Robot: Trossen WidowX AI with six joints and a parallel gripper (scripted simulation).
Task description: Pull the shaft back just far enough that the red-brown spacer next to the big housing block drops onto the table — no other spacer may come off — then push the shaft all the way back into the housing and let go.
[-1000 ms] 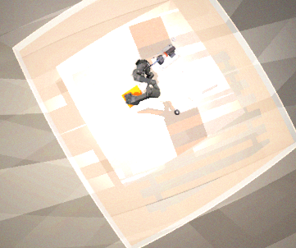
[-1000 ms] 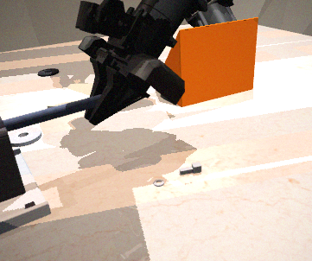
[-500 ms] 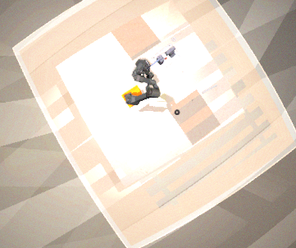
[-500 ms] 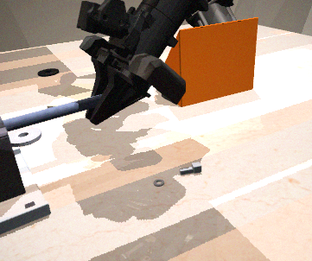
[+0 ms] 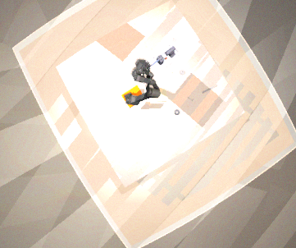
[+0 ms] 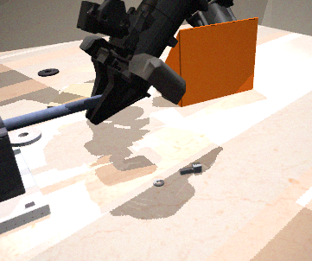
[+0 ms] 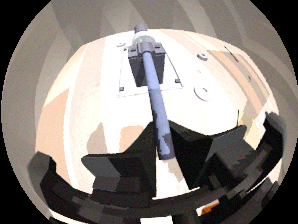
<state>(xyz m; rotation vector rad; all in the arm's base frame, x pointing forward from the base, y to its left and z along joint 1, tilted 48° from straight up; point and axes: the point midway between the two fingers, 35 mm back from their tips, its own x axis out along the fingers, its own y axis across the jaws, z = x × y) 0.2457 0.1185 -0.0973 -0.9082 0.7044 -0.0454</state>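
Right now my gripper tip is 60 mm short of the blue-grey shaft, 20 mm to the right of it and 20 mm below it. Round my gripper tip: red-brown spacer (170 mm ahead, 40 mm to the left, 30 mm below); small grey bolt (100 mm behind, 80 mm to the left, 50 mm below); pale washer (100 mm to the right, 100 mm ahead, 50 mm below).
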